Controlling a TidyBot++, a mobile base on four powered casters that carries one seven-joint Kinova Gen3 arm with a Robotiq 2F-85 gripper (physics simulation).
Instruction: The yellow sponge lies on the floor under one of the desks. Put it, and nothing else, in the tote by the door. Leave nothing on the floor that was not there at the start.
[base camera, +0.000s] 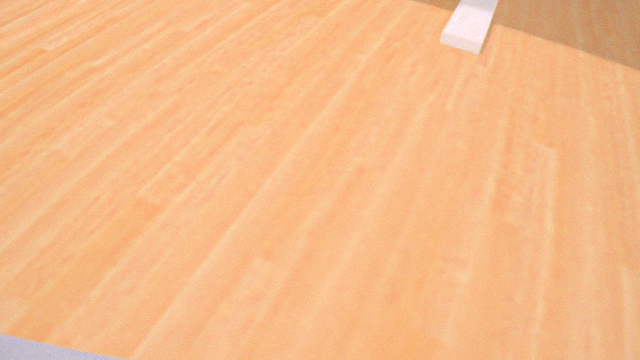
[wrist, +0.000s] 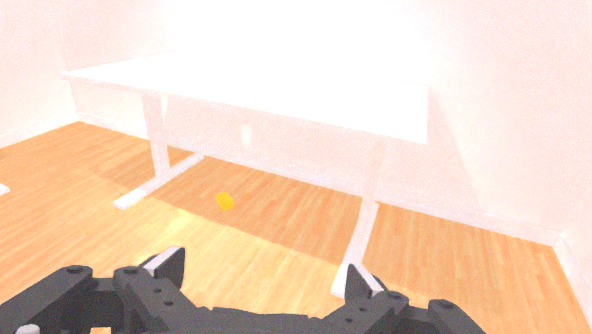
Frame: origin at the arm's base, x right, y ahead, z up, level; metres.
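Seen in the pictures: gripper, between the fingertips: (wrist: 265, 274).
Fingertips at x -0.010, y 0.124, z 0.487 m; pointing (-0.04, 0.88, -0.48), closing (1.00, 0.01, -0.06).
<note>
A point is followed by its place in that frame.
The yellow sponge (wrist: 225, 201) {x -0.343, y 1.324, z -0.351 m} lies on the floor under the white desk (wrist: 280, 95) {x -0.052, y 1.052, z 0.323 m}, in the desk's shadow and between its two legs, nearer the left leg in the wrist view. My gripper (wrist: 265, 274) {x -0.010, y 0.124, z 0.487 m} is open, with nothing between its fingers. It is in front of the desk, well short of the sponge. The sponge does not show in the base camera view. The tote does not show in either view.
The desk's right foot (base camera: 467, 27) {x 0.246, y 0.829, z -0.372 m} (wrist: 362, 240) {x 0.358, y 1.063, z -0.340 m} reaches out over the floor. The left foot (wrist: 160, 182) {x -0.786, y 1.500, z -0.373 m} lies left of the sponge. A white wall stands behind the desk, and another rises at the right. A white piece (wrist: 3, 189) {x -1.706, y 1.301, z -0.372 m} shows at the left edge.
</note>
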